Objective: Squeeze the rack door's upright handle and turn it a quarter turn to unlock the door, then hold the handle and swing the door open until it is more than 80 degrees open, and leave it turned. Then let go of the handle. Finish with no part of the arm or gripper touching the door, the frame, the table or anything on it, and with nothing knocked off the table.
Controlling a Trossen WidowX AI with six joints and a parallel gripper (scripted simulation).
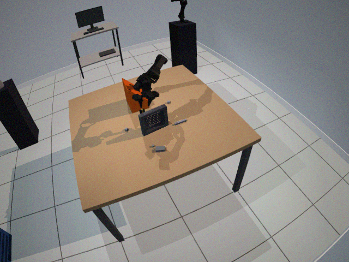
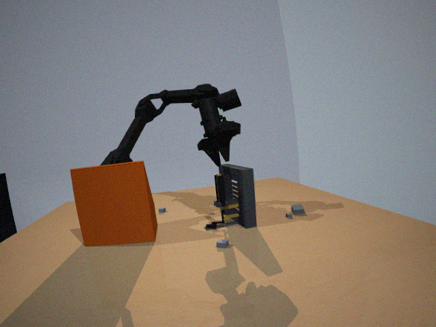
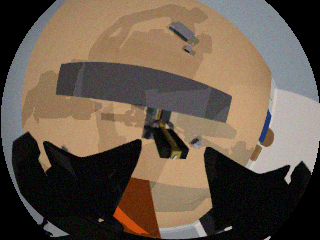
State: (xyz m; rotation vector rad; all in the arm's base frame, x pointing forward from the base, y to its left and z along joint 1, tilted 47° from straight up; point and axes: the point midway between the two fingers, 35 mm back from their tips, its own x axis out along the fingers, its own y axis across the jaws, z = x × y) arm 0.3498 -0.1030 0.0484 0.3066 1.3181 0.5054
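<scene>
My gripper tip is now 3 cm past the yellow handle, 2 cm to the left of it and 10 cm above it. From my gripper tip the other things lie so: grey bar (7 cm ahead, 23 cm to the left, 18 cm below).
</scene>
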